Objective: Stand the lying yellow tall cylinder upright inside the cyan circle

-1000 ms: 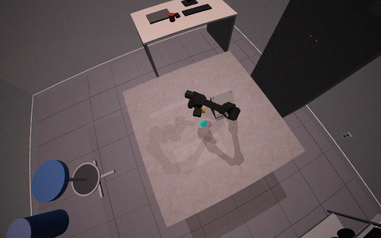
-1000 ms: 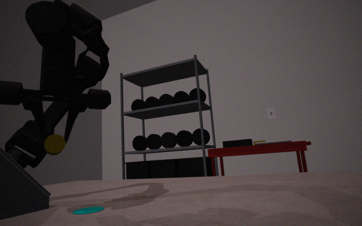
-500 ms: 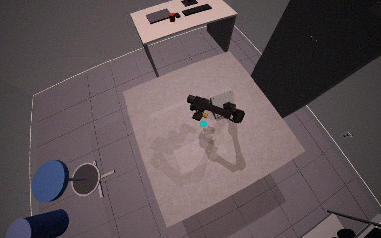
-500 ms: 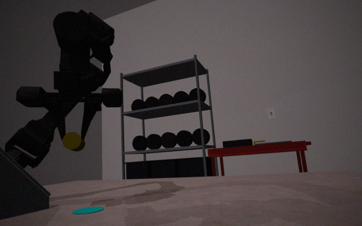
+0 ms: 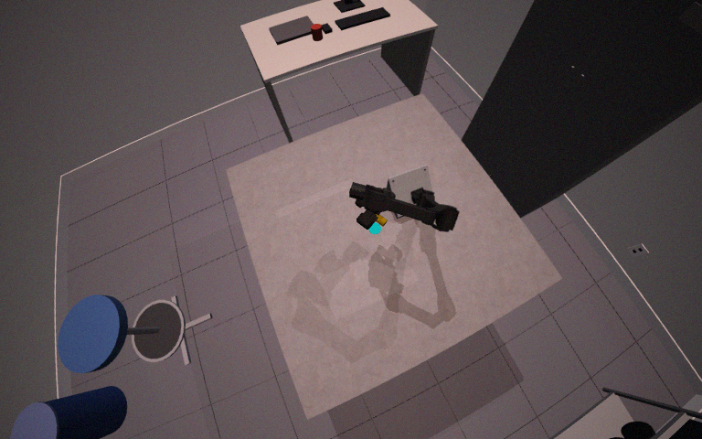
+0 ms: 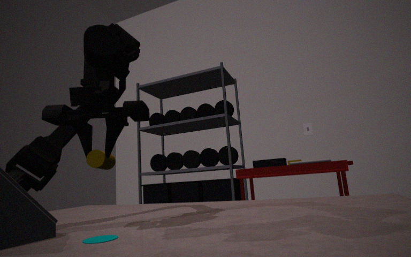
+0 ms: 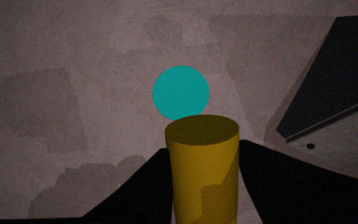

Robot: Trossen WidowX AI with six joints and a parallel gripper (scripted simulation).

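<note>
Now: the cyan circle 10 mm to the left of my gripper tip and 140 mm below it. The rest, counted from my gripper tip: yellow cylinder 10 mm behind, 20 mm to the left.
</note>
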